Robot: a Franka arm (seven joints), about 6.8 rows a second.
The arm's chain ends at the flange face. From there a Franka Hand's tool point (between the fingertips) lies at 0.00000 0.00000 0.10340 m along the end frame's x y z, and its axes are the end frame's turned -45 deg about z.
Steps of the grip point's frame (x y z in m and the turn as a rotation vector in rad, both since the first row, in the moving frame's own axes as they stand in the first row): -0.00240, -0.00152, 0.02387, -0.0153, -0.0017, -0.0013; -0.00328, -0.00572, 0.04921, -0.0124, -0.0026, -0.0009; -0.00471, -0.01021, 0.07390, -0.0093, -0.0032, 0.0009; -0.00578, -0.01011, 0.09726, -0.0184, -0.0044, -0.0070; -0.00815, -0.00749, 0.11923, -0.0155, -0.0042, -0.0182; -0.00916, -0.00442, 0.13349, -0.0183, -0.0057, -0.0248
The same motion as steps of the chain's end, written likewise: -0.00377, -0.00062, 0.02388, -0.0120, 0.0096, -0.0013; -0.00708, -0.00282, 0.04922, -0.0106, 0.0069, -0.0009; -0.01100, -0.00480, 0.07391, -0.0088, 0.0043, 0.0009; -0.01227, -0.00473, 0.09728, -0.0161, 0.0099, -0.0070; -0.01190, -0.00097, 0.11924, -0.0139, 0.0080, -0.0182; -0.01055, 0.00161, 0.13351, -0.0170, 0.0089, -0.0248
